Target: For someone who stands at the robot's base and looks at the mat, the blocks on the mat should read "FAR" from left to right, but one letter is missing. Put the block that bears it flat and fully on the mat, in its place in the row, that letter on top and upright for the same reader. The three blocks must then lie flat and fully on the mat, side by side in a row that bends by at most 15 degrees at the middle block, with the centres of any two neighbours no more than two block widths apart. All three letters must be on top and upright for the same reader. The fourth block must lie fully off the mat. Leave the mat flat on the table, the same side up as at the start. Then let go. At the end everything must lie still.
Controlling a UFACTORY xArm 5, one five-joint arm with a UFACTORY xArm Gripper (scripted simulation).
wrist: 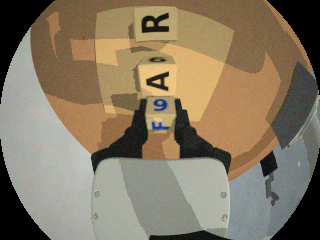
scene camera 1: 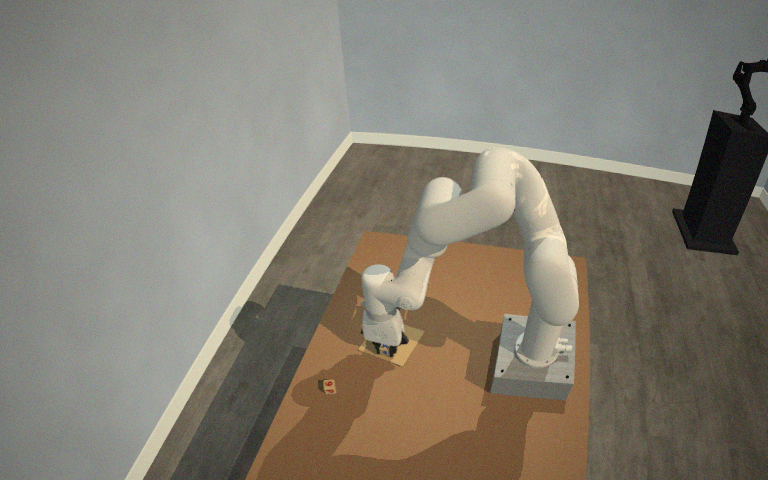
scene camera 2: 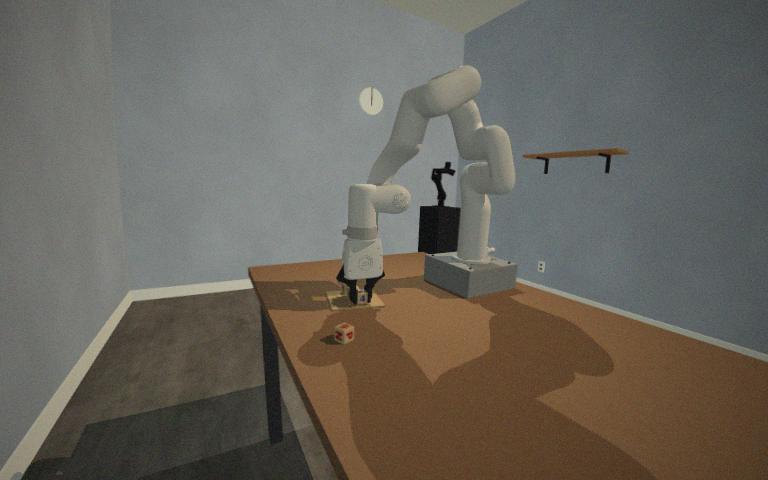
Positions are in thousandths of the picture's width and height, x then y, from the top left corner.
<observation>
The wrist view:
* my gripper: 502, 448
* mat: 627, 219
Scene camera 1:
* my gripper: 503, 732
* mat: 540, 699
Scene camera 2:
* my gripper: 469, 628
</observation>
